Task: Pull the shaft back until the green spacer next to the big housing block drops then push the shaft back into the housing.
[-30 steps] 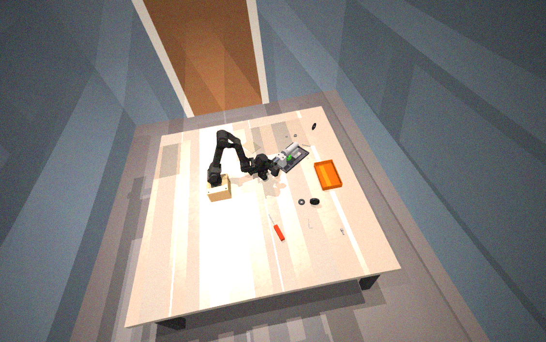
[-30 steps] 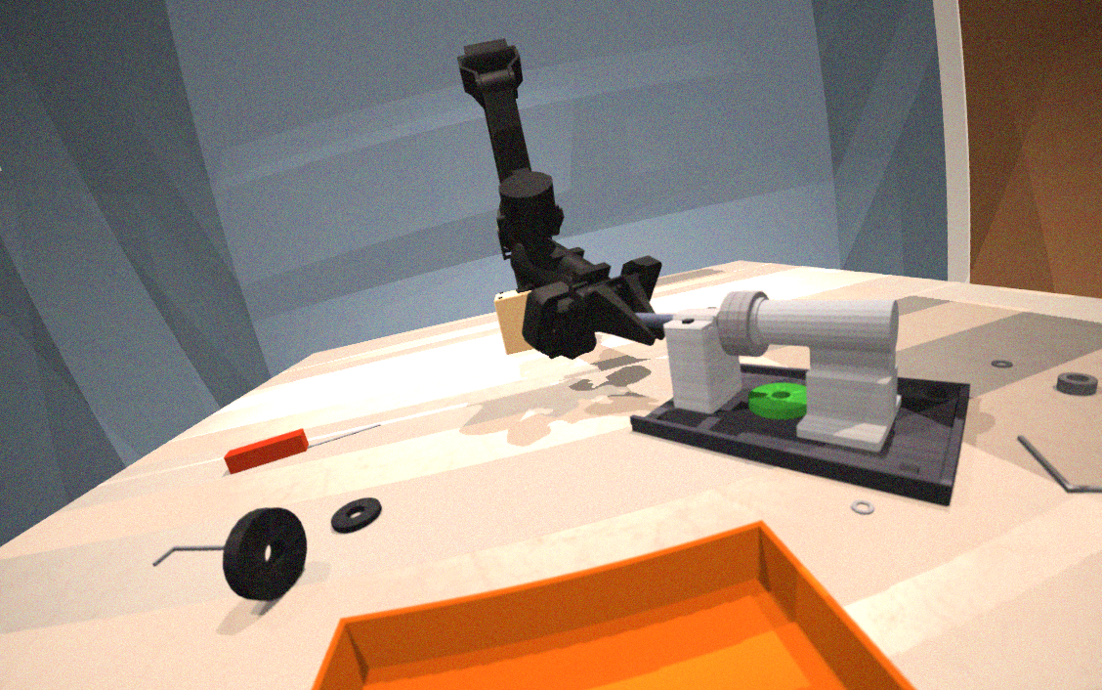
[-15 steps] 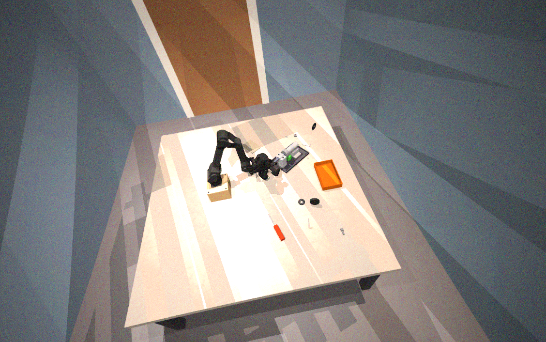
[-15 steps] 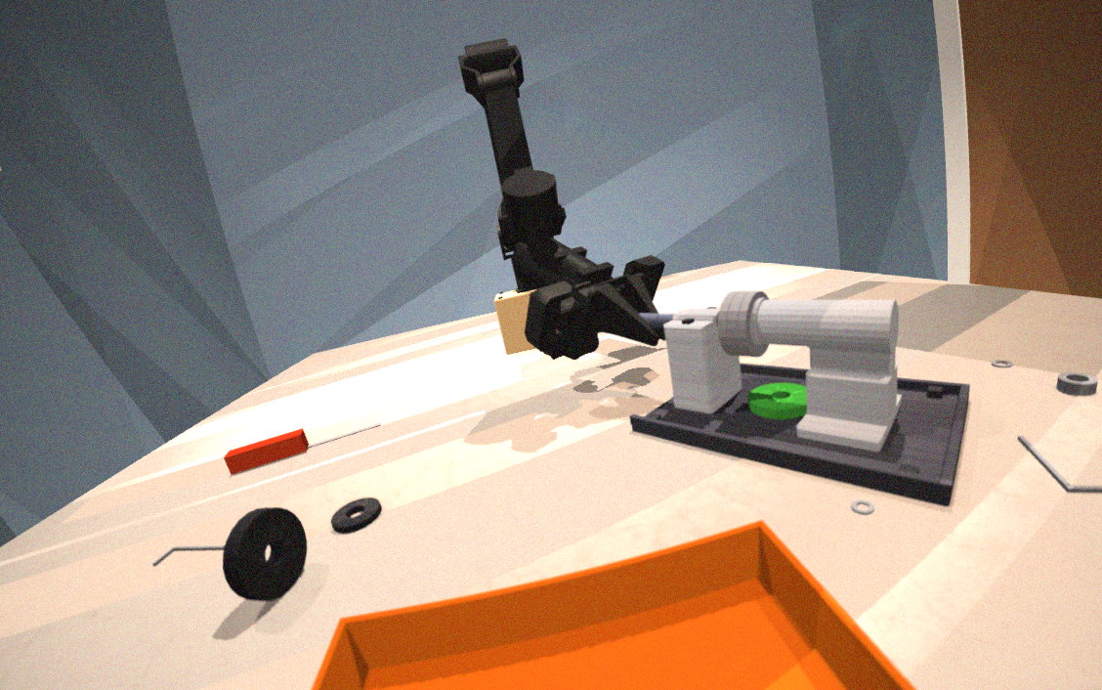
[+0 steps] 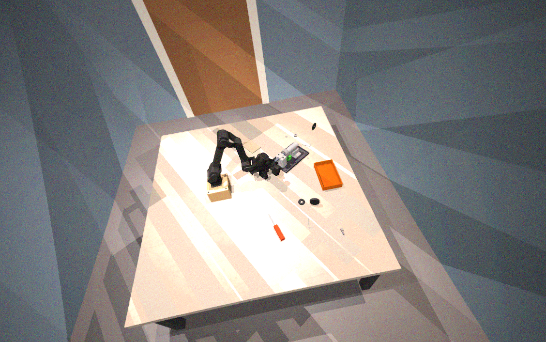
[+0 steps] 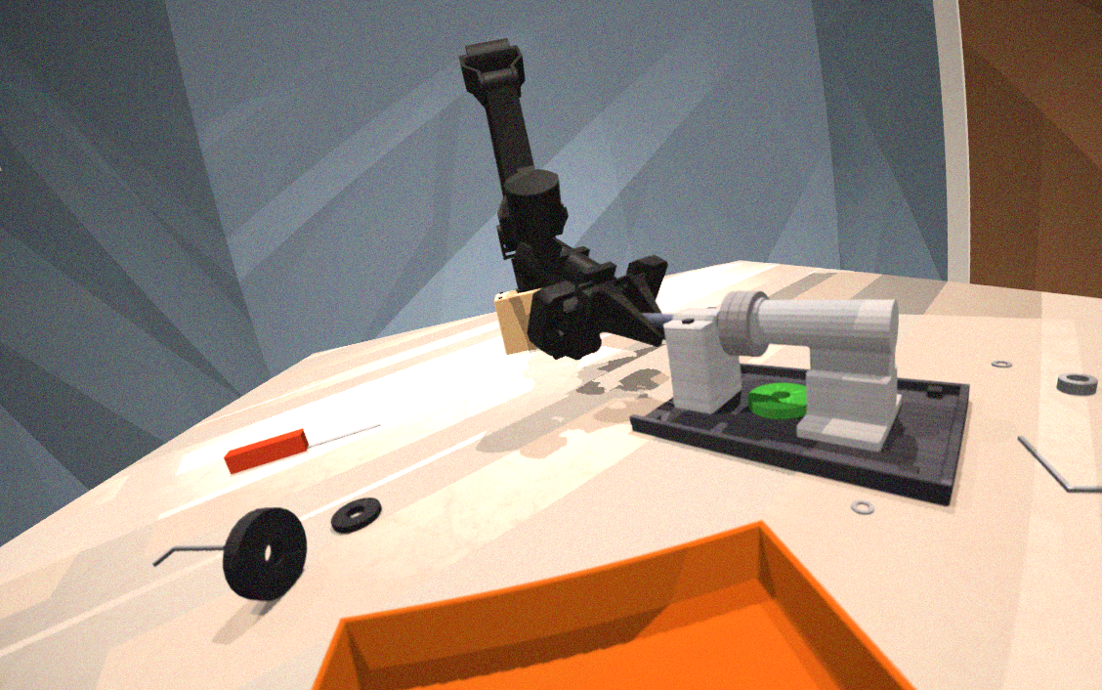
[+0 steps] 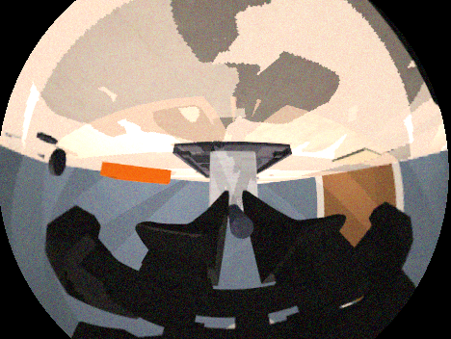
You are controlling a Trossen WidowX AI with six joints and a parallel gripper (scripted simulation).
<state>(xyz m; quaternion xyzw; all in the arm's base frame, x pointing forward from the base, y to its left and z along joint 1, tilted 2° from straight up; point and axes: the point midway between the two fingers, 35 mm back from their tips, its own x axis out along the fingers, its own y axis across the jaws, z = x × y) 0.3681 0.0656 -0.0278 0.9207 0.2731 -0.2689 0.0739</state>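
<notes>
Now: gripper tip 5 cm short of the shaft, 3 cm to the right of it and 2 cm below it. Round my gripper tip: orange tray (29 cm ahead, 15 cm to the right, 5 cm below); then grey spacer (7 cm ahead, 5 cm to the left, 2 cm above); then green spacer (9 cm ahead, 6 cm to the left, 5 cm below).
</notes>
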